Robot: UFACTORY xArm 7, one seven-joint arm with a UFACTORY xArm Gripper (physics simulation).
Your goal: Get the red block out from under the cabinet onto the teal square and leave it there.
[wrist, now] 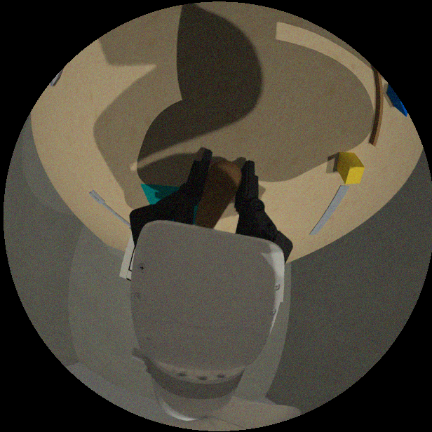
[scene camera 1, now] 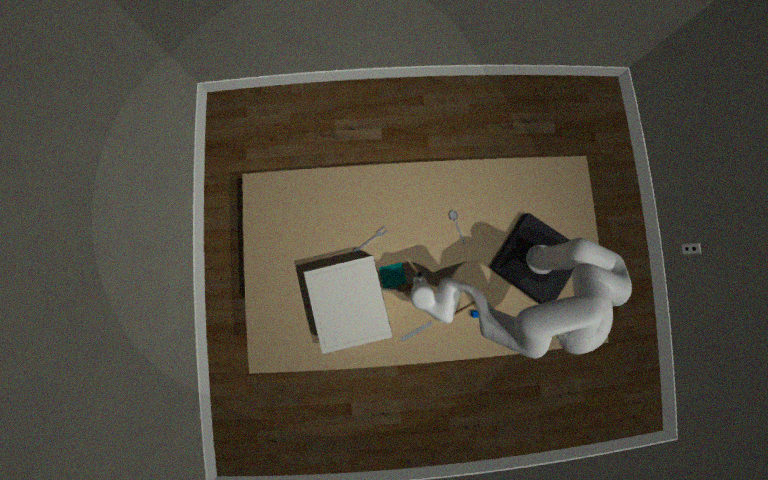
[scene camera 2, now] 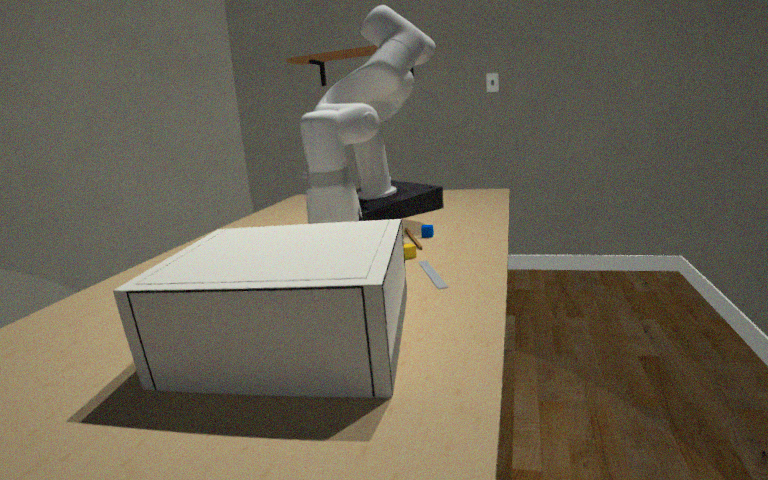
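Where they show: arm's base, origin of the base link: (scene camera 1: 540, 259) (scene camera 2: 377, 194).
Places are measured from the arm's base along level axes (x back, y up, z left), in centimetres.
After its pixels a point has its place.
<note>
The white cabinet (scene camera 1: 348, 305) @(x -80.4, y 8.1, z 16.8 cm) (scene camera 2: 254, 339) @(x -93.6, y 2.0, z 20.7 cm) stands on the table. The red block does not show in any view. The teal square (scene camera 1: 392, 275) @(x -63.2, y -5.3, z 6.4 cm) (wrist: 157, 192) lies beside the cabinet's robot-facing side; in the wrist view it is partly behind my gripper. My gripper (scene camera 1: 418, 276) @(x -51.2, y -4.5, z 11.1 cm) (wrist: 225, 163) is shut on a thick brown handle (wrist: 219, 192), low over the table just beside the teal square. The far part of the held thing is hidden by the gripper body. In scene camera 2 the fingers are hidden behind the cabinet.
A yellow block (scene camera 2: 409, 251) @(x -44.8, y -3.8, z 23.6 cm) (wrist: 350, 167), a grey flat strip (scene camera 1: 416, 331) @(x -53.0, y -5.3, z 30.4 cm) (scene camera 2: 433, 274) @(x -53.4, y -5.3, z 30.7 cm) (wrist: 328, 210), a thin brown stick (scene camera 2: 413, 238) @(x -32.1, y -4.8, z 20.8 cm) (wrist: 377, 110) and a blue block (scene camera 1: 474, 313) @(x -28.5, y -2.9, z 22.7 cm) (scene camera 2: 427, 230) @(x -29.0, y -3.7, z 23.5 cm) (wrist: 397, 100) lie to one side. A fork (scene camera 1: 370, 238) @(x -72.6, y -4.8, z -9.1 cm) and a spoon (scene camera 1: 453, 215) @(x -36.0, y -5.2, z -19.7 cm) lie opposite.
</note>
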